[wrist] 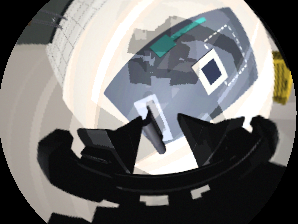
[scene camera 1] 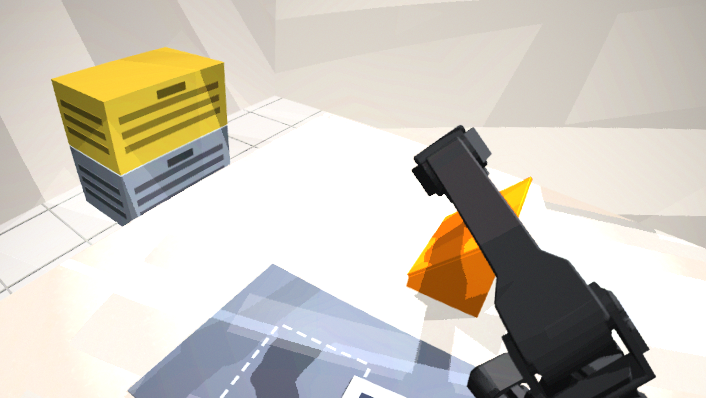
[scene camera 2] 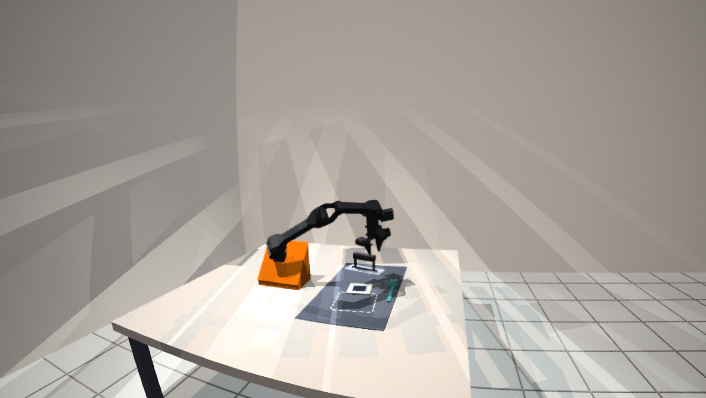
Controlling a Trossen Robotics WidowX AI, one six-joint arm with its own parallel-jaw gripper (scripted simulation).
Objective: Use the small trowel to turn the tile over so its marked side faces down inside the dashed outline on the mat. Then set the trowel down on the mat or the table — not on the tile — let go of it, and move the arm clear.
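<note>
There's nothing in my gripper, it's open, and there's a grey mat here too.
</note>
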